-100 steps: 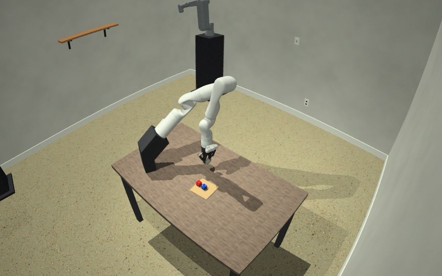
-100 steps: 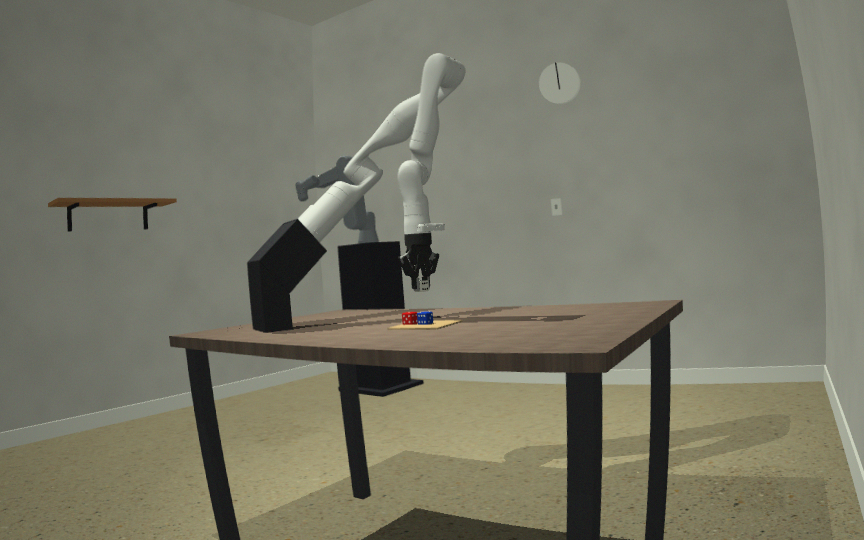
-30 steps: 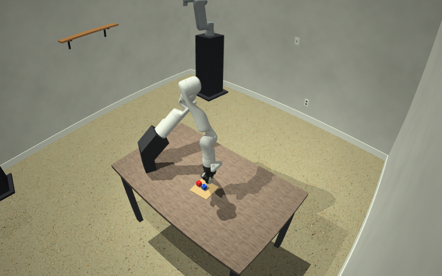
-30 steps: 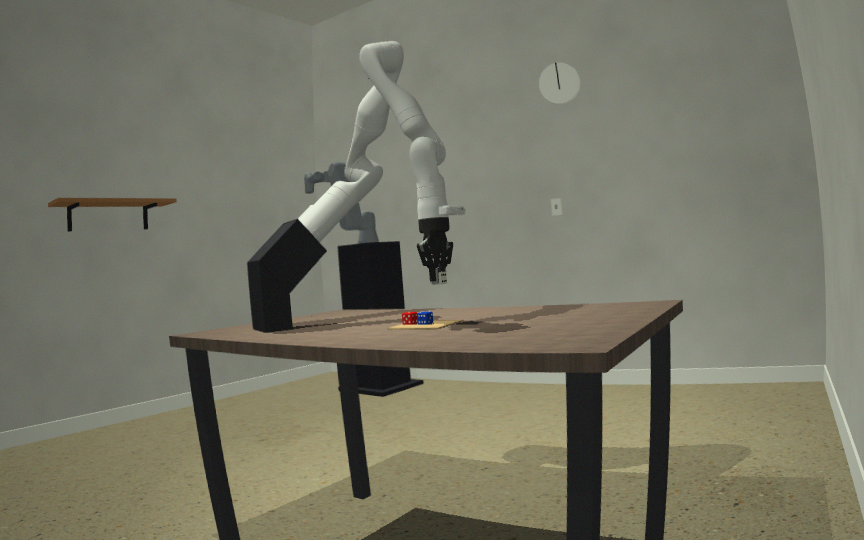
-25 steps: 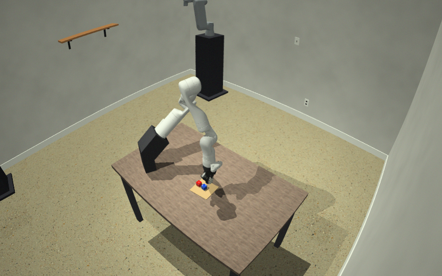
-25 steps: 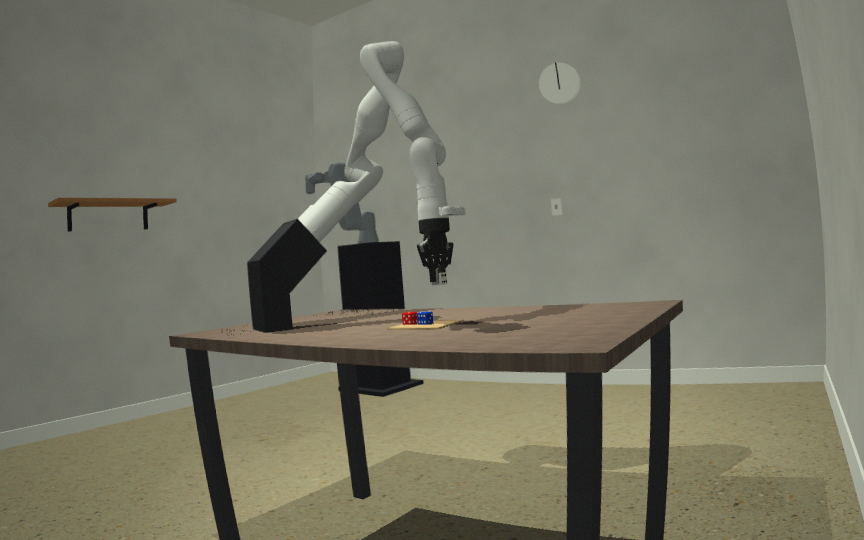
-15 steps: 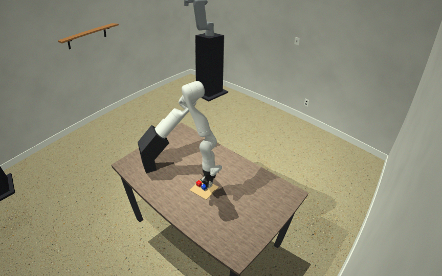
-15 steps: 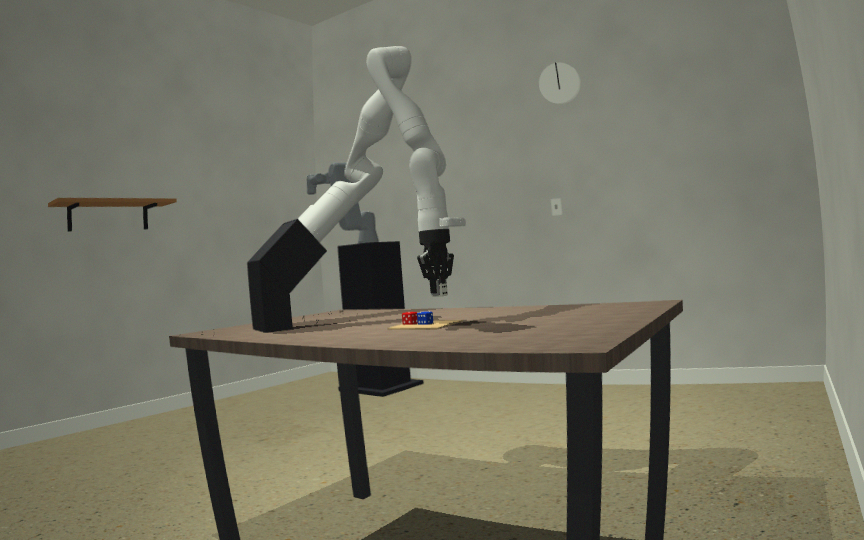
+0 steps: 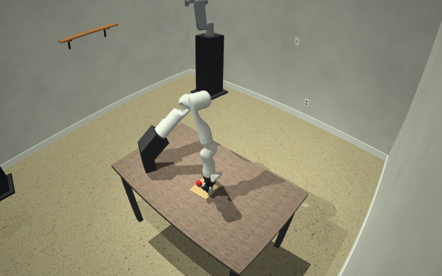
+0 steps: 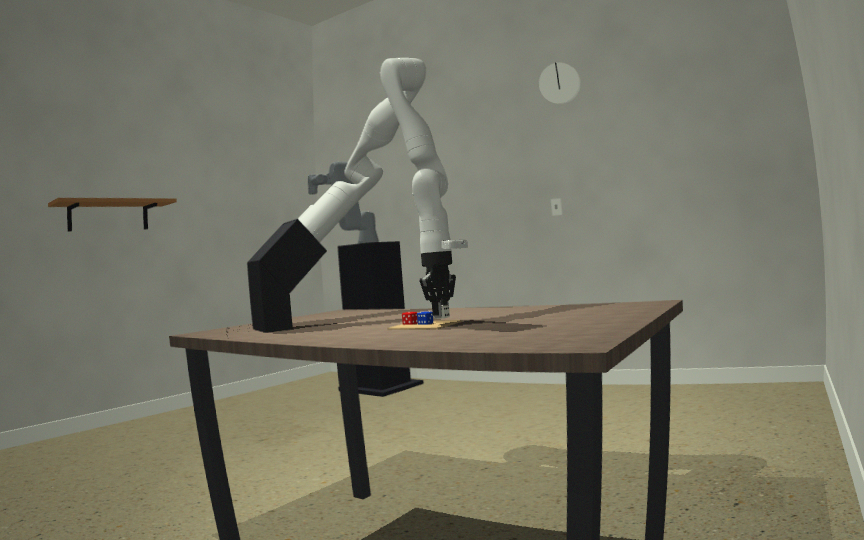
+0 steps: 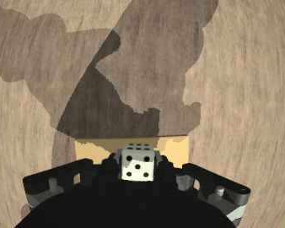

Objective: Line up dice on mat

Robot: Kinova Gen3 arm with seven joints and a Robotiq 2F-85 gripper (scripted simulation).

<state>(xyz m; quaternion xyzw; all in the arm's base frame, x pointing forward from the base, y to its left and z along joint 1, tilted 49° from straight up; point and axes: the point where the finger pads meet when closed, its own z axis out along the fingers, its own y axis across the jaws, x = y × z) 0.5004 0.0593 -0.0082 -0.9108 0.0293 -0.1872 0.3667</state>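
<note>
My hand is 50 mm past the blue die and 20 mm above it. The rest, counted from my hand: tan mat: 50 mm behind, 40 mm below; then red die: 100 mm behind, 20 mm below; then white die: 10 mm below.
</note>
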